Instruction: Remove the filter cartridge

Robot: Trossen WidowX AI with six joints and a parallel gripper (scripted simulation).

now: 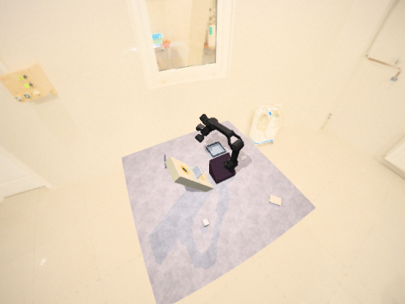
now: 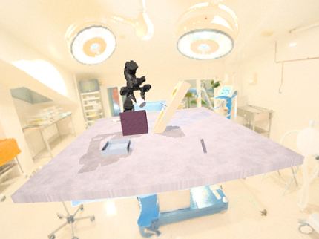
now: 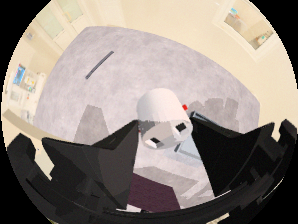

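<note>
Right now my gripper tip is 250 mm above the tray, 170 mm past it and 40 mm to the left of it. From my gripper tip the other things lie so: flat tan piece (660 mm to the left, 350 mm behind, 260 mm below); then round filter cartridge (right at my gripper tip).
</note>
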